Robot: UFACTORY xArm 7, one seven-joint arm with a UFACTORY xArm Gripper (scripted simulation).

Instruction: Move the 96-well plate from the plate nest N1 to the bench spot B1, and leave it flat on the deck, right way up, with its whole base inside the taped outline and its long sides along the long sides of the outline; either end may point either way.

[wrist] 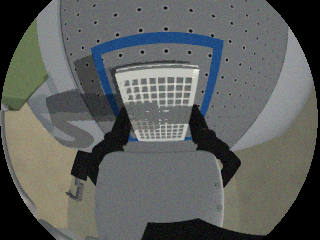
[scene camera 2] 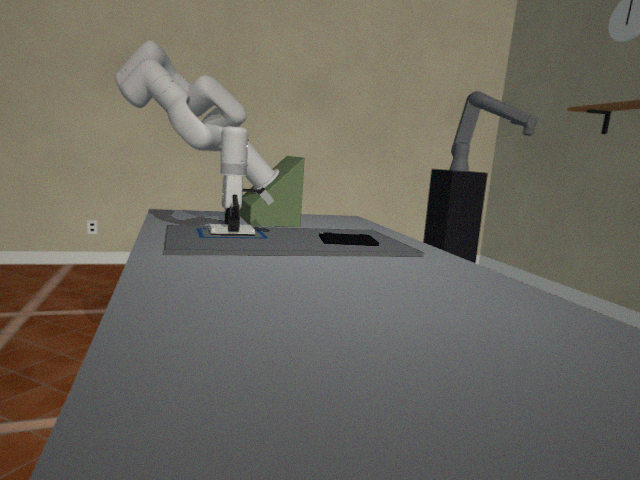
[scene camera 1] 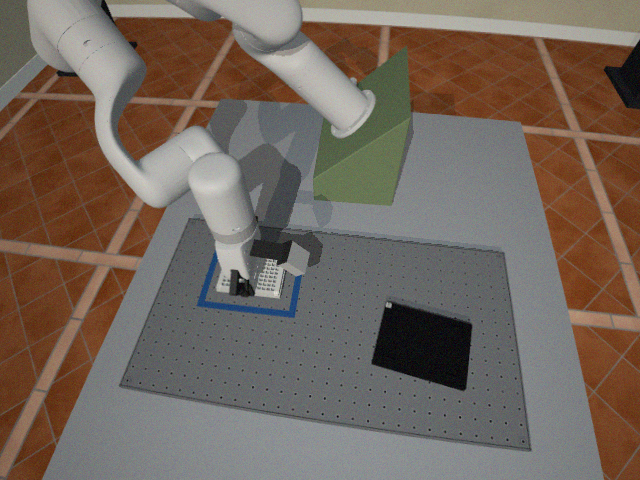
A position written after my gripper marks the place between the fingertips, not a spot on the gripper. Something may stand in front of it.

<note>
I see my gripper (wrist: pixel 159 113) and a white 96-well plate (scene camera 1: pixel 266 284).
The white 96-well plate also shows in the wrist view (wrist: pixel 159 116).
</note>
